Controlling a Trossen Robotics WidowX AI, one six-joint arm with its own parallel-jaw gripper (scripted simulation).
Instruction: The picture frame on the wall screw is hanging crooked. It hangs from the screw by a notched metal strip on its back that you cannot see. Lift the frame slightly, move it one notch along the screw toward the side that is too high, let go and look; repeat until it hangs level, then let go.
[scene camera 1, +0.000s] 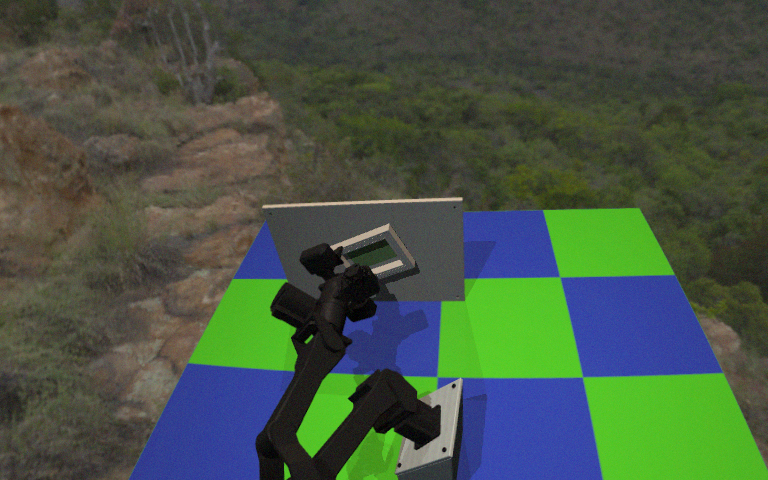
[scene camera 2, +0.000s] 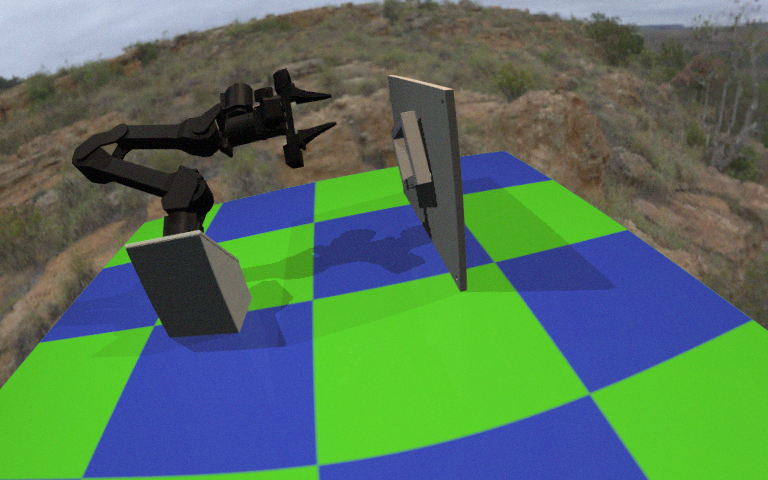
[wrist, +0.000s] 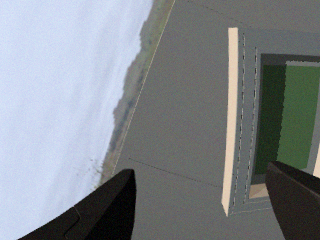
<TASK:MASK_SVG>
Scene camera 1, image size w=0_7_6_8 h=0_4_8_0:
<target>gripper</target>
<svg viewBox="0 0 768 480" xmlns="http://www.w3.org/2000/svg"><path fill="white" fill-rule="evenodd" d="M302 252L300 262L310 274L322 277L325 283L318 286L321 297L317 299L317 306L322 302L337 304L345 309L346 316L352 322L375 315L377 306L370 297L377 294L380 288L377 277L369 266L360 266L358 263L347 267L343 273L335 274L333 272L334 267L344 264L341 259L342 246L333 251L328 244L322 243Z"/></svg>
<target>picture frame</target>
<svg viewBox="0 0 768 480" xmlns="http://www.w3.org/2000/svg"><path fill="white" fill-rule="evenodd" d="M415 260L390 224L330 246L333 251L340 246L343 247L341 259L344 264L336 266L341 273L345 273L344 271L347 267L358 263L360 266L369 266L377 280L415 268Z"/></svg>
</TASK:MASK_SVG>
